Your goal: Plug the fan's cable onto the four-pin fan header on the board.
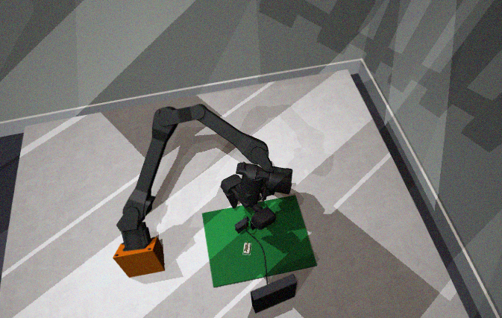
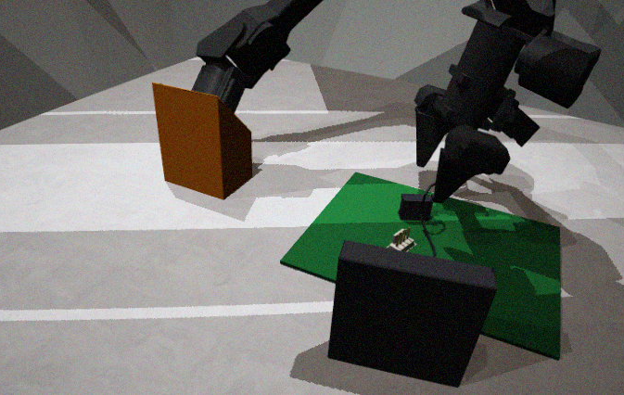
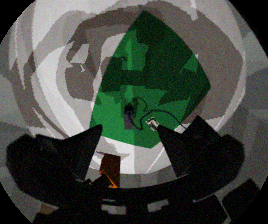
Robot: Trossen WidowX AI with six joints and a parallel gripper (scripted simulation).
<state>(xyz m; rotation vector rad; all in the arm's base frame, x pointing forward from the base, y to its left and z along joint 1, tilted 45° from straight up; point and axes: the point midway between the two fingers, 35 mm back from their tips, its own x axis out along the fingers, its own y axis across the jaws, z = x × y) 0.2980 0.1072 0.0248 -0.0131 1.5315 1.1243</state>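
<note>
Right now the black plug is 1 cm behind my gripper tip and 4 cm below it. The rest, counted from my gripper tip: green board 4 cm ahead, 4 cm to the right, 7 cm below; then black fan box 6 cm ahead, 22 cm to the right.
</note>
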